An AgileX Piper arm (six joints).
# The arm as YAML. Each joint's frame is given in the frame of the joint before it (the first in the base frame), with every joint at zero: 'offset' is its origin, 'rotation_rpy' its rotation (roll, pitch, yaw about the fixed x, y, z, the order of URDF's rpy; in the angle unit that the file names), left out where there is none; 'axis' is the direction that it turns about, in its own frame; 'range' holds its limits. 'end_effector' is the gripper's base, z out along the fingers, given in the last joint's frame.
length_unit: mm
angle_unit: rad
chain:
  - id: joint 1
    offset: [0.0, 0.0, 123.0]
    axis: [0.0, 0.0, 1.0]
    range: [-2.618, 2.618]
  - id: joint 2
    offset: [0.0, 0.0, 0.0]
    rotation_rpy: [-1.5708, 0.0, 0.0]
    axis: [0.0, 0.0, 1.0]
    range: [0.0, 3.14]
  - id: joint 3
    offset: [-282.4, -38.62, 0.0]
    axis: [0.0, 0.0, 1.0]
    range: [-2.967, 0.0]
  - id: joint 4
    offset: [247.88, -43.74, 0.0]
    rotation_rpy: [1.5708, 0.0, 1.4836]
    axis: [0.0, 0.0, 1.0]
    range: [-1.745, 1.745]
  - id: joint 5
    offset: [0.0, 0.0, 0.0]
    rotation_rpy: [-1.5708, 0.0, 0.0]
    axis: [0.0, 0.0, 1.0]
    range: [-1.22, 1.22]
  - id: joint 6
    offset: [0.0, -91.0, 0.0]
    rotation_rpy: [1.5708, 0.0, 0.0]
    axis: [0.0, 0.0, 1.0]
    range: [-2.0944, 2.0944]
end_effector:
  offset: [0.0, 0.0, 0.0]
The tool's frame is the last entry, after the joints.
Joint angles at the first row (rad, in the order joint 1, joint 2, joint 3, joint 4, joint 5, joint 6):
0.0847 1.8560 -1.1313 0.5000 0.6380 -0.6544
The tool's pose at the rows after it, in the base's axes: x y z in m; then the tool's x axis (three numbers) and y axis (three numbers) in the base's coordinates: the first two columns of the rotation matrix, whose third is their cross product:
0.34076 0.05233 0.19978 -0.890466 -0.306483 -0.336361 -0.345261 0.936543 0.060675
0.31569 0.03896 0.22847 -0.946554 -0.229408 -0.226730 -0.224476 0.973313 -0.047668
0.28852 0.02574 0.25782 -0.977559 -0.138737 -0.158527 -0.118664 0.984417 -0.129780
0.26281 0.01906 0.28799 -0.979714 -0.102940 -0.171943 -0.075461 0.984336 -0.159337
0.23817 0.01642 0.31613 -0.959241 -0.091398 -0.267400 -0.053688 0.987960 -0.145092
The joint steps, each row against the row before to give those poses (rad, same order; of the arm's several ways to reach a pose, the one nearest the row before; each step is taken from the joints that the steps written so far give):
0.0322 -0.1042 -0.0001 -0.2959 0.0872 0.2969
0.0128 -0.1046 0.0018 -0.2348 0.1829 0.2712
0.0000 -0.1054 0.0011 -0.1162 0.1803 0.1436
0.0000 -0.1130 0.0001 -0.0325 0.1060 0.0343
0.0000 -0.1240 0.0094 0.0080 0.0172 0.0031

